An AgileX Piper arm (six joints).
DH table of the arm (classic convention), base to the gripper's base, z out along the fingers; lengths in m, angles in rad. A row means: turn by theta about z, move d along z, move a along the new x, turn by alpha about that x. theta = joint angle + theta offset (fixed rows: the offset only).
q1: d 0.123; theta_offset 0; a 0; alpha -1.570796
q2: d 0; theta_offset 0.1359; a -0.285; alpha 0
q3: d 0; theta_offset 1.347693; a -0.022; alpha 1.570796
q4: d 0.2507; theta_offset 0; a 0; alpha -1.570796
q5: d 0; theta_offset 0; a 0; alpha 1.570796
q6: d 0.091; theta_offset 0; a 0; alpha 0
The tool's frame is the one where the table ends.
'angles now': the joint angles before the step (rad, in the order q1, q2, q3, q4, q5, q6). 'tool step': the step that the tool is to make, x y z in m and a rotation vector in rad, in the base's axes. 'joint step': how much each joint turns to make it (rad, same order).
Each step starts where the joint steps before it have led.
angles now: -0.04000, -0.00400, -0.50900, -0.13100, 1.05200, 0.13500
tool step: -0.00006, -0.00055, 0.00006, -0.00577, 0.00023, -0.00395
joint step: 0.00005, 0.00001, 0.00001, -0.00705, -0.00002, 0.00005
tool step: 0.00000, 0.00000, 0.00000, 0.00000, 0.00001, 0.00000
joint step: 0.00000, 0.00000, 0.00000, 0.00000, 0.00001, 0.00000
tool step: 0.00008, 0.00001, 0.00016, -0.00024, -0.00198, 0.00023
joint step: -0.00001, -0.00001, 0.00001, 0.00001, -0.00201, -0.00001
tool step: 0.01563, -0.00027, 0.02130, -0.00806, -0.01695, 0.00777
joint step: 0.00000, 0.11199, -0.05404, -0.00200, -0.07595, 0.00000
